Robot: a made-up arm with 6 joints.
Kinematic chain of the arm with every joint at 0, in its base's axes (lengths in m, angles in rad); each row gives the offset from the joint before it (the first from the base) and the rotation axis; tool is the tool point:
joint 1: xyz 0 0 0.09 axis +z
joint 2: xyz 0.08 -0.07 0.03 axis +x
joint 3: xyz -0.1 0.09 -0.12 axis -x
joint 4: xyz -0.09 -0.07 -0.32 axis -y
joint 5: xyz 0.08 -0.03 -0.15 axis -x
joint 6: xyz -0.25 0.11 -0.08 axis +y
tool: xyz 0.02 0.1 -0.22
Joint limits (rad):
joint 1: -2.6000..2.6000
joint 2: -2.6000..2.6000
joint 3: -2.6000..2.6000
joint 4: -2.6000..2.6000
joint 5: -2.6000..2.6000
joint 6: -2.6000..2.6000
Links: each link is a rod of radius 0.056 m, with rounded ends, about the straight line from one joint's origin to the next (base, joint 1, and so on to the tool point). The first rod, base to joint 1, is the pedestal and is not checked.
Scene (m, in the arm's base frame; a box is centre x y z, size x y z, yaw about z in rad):
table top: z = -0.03
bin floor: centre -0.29 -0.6 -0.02 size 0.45 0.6 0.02 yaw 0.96
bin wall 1: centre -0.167 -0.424 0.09 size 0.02 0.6 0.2 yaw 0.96
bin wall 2: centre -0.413 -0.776 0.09 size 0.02 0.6 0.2 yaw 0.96
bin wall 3: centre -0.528 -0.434 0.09 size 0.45 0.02 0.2 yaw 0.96
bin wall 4: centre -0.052 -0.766 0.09 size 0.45 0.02 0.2 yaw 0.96
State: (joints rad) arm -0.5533 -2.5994 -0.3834 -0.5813 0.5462 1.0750
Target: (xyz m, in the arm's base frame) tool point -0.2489 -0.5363 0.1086
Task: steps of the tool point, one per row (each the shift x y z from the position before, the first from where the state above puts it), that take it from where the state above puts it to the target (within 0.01 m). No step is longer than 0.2 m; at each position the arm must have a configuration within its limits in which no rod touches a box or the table.
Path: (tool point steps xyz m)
1: 0.1075 -0.1604 -0.0129
2: 0.1466 -0.1258 -0.0235
3: 0.1727 -0.0757 -0.0287
4: 0.1774 -0.0168 -0.0311
5: 0.0156 -0.0390 -0.0731
6: 0.0045 -0.0123 -0.0785
7: -0.0060 0.0142 -0.0737
8: -0.0141 0.0371 -0.0593

